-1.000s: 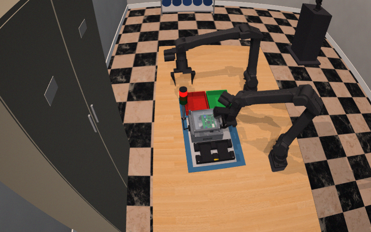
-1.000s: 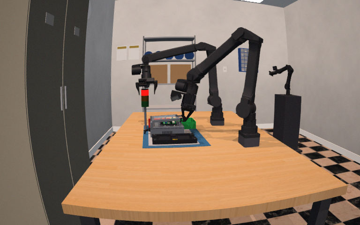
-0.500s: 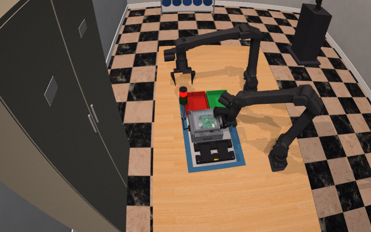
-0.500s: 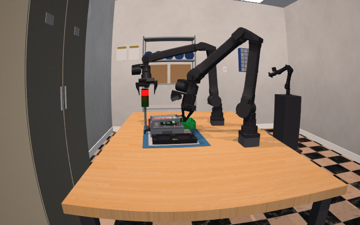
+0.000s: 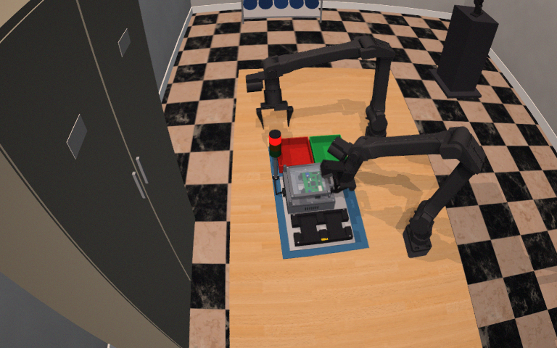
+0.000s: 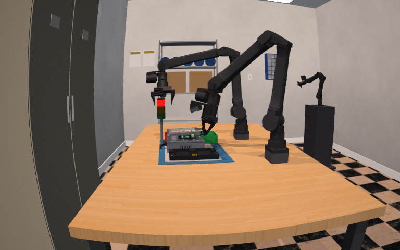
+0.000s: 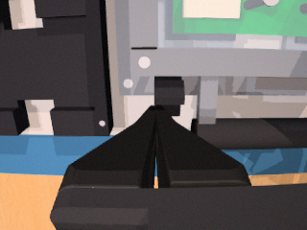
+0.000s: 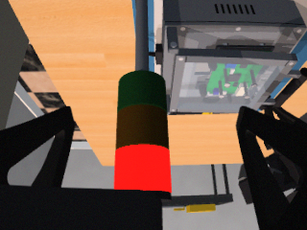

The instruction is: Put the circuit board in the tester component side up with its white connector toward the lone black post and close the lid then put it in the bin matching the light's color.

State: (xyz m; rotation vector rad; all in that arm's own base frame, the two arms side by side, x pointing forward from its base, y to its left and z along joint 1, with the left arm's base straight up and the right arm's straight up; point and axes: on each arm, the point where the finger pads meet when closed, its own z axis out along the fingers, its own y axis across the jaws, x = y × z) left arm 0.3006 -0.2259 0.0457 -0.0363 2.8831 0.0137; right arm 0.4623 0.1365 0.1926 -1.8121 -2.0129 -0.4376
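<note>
Right now the hook is 2 cm ahead of my left hand, 1 cm to the right of it and 1 cm below it. From my left hand the other things lie so: green bin 26 cm to the right, 8 cm below, 4 cm behind; then clear lid 8 cm ahead, 7 cm to the right; then green circuit board 8 cm ahead, 7 cm to the right, 2 cm below.
</note>
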